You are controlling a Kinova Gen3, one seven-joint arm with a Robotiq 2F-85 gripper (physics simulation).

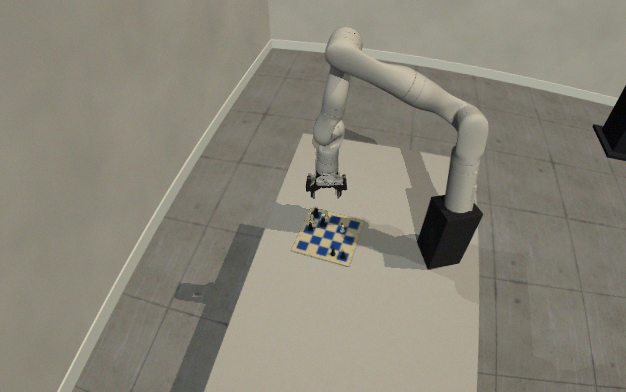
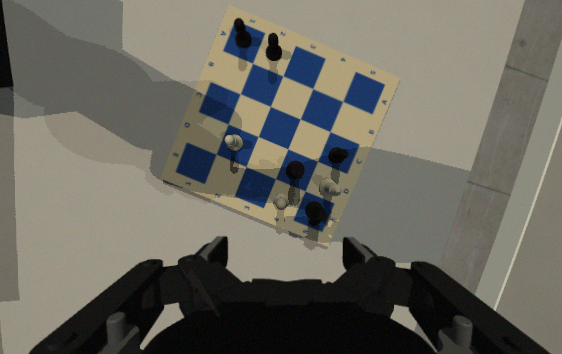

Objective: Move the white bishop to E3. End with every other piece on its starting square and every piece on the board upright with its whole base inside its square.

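Where they show: gripper, fingertip midpoint: (image 1: 325, 196) (image 2: 285, 249); arm's base at its link origin: (image 1: 457, 204).
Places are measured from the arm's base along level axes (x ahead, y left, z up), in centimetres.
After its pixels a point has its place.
Observation:
The chessboard (image 1: 312, 248) {x 46.7, y 7.3, z -26.3 cm} (image 2: 306, 136) {x 45.2, y 0.1, z -26.3 cm} has blue and cream squares. Three white pieces stand on it: one (image 1: 342, 229) {x 37.2, y -2.5, z -25.1 cm} (image 2: 233, 142) {x 37.8, y -3.0, z -23.5 cm} on D2, one (image 1: 326, 215) {x 44.3, y -7.9, z -25.0 cm} (image 2: 281, 201) {x 44.2, y -7.7, z -23.4 cm} on E4 and one (image 1: 312, 219) {x 49.1, y -4.7, z -24.7 cm} (image 2: 330, 187) {x 48.8, y -4.9, z -23.3 cm} on D5. They are too small to tell surely which is the bishop. The blue E3 square (image 1: 335, 220) {x 40.6, y -7.2, z -26.3 cm} (image 2: 255, 187) {x 40.9, y -7.3, z -26.3 cm} is bare, between E2 and the white piece on E4. My gripper (image 1: 326, 194) {x 45.1, y -10.0, z -16.8 cm} (image 2: 285, 249) {x 45.1, y -10.0, z -16.8 cm} is wide open and empty, above and just beyond the board's E edge, touching no piece.
Black pieces stand on A1 (image 1: 343, 255) {x 35.0, y 9.2, z -24.9 cm} (image 2: 243, 38) {x 35.5, y 8.5, z -25.3 cm}, A2 (image 1: 333, 252) {x 38.7, y 8.6, z -24.8 cm} (image 2: 273, 51) {x 39.1, y 8.0, z -25.2 cm}, C5 (image 1: 310, 226) {x 49.1, y -0.8, z -24.1 cm} (image 2: 336, 155) {x 48.7, y -1.4, z -24.3 cm}, D4 (image 1: 323, 221) {x 44.7, y -3.4, z -23.3 cm} (image 2: 295, 170) {x 44.7, y -4.1, z -23.0 cm} and E5 (image 1: 316, 212) {x 48.2, y -7.7, z -23.9 cm} (image 2: 315, 212) {x 48.1, y -7.9, z -23.8 cm}. D4, D5, E4 and E5 are crowded together. The black arm base (image 1: 449, 235) {x 1.1, y 7.6, z -6.9 cm} stands right of the board.

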